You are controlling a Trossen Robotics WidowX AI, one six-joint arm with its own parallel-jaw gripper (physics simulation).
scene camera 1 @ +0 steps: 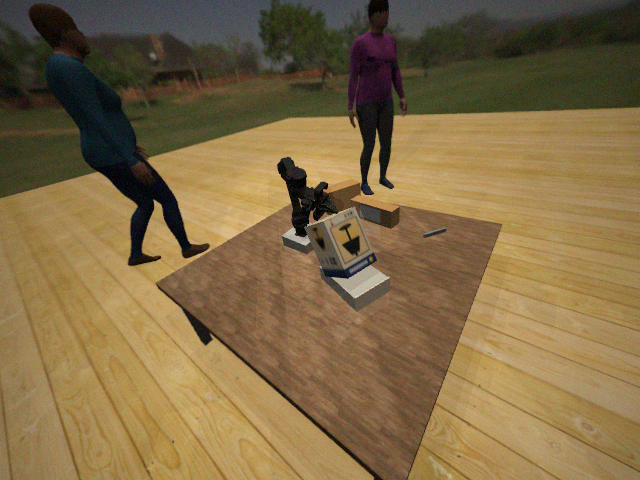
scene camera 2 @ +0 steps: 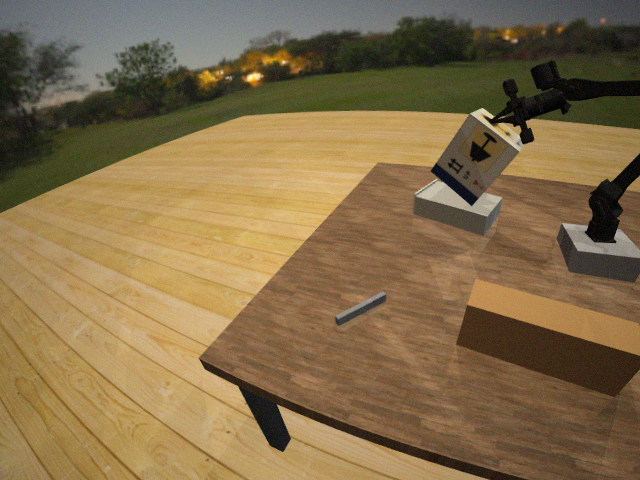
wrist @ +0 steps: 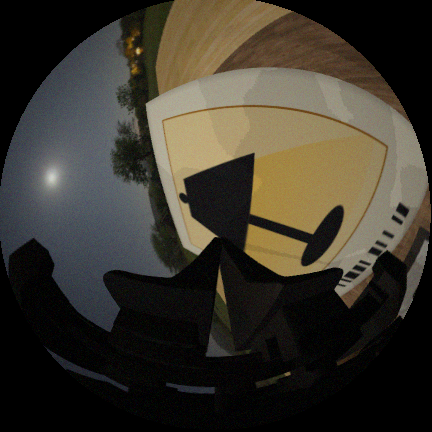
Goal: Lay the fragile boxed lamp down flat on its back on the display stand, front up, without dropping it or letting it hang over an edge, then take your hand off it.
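Where they show: gripper, fingertip midpoint: [scene camera 1: 337, 212] [scene camera 2: 489, 121] [wrist: 218, 242]; arm's base, link origin: [scene camera 1: 302, 232] [scene camera 2: 599, 237].
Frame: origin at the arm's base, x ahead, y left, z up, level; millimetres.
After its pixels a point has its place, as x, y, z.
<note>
The boxed lamp [scene camera 1: 351, 241] {410, -247, 189} [scene camera 2: 478, 155] {357, -140, 168} [wrist: 300, 175] {271, -217, 239} is white with yellow lamp pictures and a blue band at its bottom. It stands tilted on the pale display stand [scene camera 1: 369, 285] {481, -260, 3} [scene camera 2: 448, 212] {430, -131, -21}, its top leaning towards the arm. Its lower edge on the arm's side is at the stand, and the opposite bottom edge is raised. The face with the blue label looks away from the arm, turned partly upward in scene camera 1. My gripper [scene camera 2: 491, 120] {327, -177, 262} [wrist: 218, 242] {327, -177, 262} is shut and empty, its tips at the box's top face. Whether they touch it is hard to tell.
The arm's pale base block [scene camera 1: 295, 241] {5, -79, -6} [scene camera 2: 602, 258] {36, 95, -9} stands beyond the stand. Brown cardboard boxes [scene camera 1: 387, 212] {388, 294, 33} [scene camera 2: 547, 335] {300, 407, 29} and a thin grey bar [scene camera 1: 434, 232] {640, 290, -48} [scene camera 2: 360, 308] {642, 308, -46} lie on the brown table [scene camera 1: 289, 330] {263, -527, -66} [scene camera 2: 320, 361] {694, 446, -66}. Two people stand beyond the table in scene camera 1.
</note>
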